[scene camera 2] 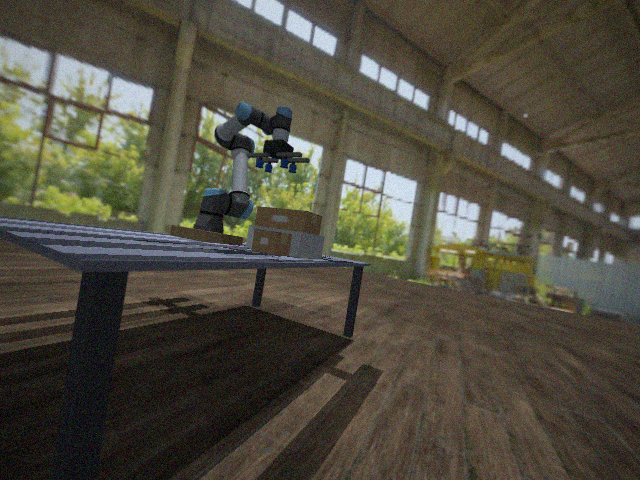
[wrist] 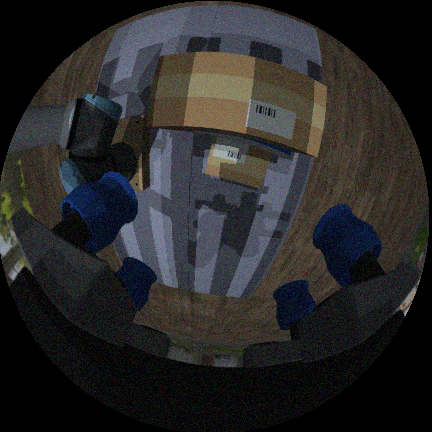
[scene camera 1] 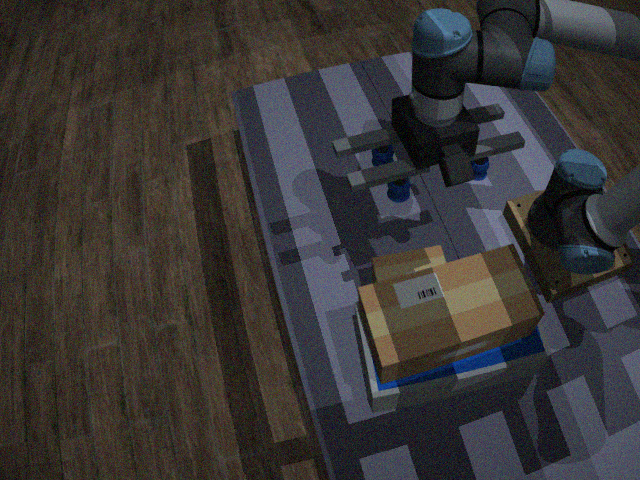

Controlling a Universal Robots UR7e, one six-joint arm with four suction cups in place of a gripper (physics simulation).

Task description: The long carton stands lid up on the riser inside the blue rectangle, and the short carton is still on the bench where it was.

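Suction head (scene camera 1: 399, 194), holding nothing. Long carton (scene camera 1: 416, 322): cup hangs 28 cm from the middle of it, above it. Riser (scene camera 1: 524, 357). Long carton (scene camera 2: 295, 220), riser (scene camera 2: 303, 245). Suction head (wrist: 106, 204), long carton (wrist: 236, 94).
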